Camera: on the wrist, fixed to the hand. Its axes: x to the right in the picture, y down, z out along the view.
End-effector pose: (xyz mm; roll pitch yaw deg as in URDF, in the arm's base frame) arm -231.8 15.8 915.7 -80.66 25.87 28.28
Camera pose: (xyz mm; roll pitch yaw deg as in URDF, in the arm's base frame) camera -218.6 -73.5 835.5 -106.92 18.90 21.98
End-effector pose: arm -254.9 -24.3 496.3 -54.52 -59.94 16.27
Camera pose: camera -145.7 -32.6 445.5 -62.37 -62.28 -1.97
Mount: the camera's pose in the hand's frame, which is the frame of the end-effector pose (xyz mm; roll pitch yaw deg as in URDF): 7.4 70.6 -97.7 -24.18 4.77 -7.74
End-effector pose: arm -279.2 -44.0 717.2 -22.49 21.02 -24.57
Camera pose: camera -299.6 -4.0 605.1 -49.92 22.21 -34.26
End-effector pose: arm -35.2 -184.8 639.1 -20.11 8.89 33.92
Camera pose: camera -62.3 -163.6 523.3 -45.50 10.61 24.87
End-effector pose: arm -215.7 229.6 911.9 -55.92 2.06 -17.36
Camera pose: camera -224.9 189.1 798.5 -79.81 -1.66 -25.65
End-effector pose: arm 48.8 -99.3 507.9 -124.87 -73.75 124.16
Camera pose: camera 146.3 -28.3 514.4 -152.55 -82.80 128.05
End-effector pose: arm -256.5 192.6 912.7 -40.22 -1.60 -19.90
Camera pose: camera -249.5 180.3 792.8 -63.72 -2.91 -28.90
